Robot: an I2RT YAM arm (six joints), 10 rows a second.
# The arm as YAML. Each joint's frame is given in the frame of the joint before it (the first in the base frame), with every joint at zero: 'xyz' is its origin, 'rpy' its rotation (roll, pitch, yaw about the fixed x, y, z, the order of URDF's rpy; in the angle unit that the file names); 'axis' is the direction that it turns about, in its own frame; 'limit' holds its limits. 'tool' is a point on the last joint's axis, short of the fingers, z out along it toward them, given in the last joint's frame.
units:
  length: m
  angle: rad
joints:
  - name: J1
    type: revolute
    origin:
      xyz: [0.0, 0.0, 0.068]
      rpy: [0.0, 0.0, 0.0]
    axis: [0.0, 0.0, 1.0]
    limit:
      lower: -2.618
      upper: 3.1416
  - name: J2
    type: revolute
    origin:
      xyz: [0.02, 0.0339, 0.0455]
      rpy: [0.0, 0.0, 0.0]
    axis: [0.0, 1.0, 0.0]
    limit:
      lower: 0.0
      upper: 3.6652
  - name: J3
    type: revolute
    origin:
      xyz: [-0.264, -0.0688, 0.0]
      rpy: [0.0, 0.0, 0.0]
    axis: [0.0, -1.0, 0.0]
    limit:
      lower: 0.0
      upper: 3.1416
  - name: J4
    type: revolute
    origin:
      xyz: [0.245, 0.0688, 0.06]
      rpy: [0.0, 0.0, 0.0]
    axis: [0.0, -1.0, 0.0]
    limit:
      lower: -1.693
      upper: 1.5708
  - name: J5
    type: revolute
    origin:
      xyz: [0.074, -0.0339, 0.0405]
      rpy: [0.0, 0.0, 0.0]
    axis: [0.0, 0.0, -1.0]
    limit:
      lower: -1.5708
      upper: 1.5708
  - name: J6
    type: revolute
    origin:
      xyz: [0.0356, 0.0, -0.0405]
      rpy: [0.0, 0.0, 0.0]
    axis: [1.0, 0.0, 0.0]
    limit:
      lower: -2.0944
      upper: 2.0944
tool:
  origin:
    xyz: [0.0, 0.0, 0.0]
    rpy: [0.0, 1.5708, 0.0]
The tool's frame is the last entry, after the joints.
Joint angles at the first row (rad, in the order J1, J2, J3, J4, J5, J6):
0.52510, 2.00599, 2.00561, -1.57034, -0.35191, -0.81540
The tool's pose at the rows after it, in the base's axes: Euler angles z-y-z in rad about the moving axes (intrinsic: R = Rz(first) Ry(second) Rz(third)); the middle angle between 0 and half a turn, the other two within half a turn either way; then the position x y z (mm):
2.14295, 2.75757, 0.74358, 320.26, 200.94, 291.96
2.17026, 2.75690, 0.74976, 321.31, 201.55, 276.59
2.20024, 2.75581, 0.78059, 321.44, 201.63, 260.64
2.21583, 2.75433, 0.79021, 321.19, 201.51, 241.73
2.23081, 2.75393, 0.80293, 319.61, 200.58, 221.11
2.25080, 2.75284, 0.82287, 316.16, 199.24, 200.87
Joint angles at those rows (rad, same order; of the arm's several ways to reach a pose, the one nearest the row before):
0.52510, 2.00864, 1.95331, -1.53446, -0.38358, -0.87796
0.52510, 2.00868, 1.89157, -1.48376, -0.38358, -0.90124
0.52511, 2.00866, 1.82784, -1.43225, -0.38358, -0.90275
0.52510, 2.00867, 1.75270, -1.36358, -0.38434, -0.91001
0.52510, 2.00865, 1.67064, -1.28765, -0.38396, -0.91344
0.52663, 2.00867, 1.58945, -1.21406, -0.38395, -0.91345

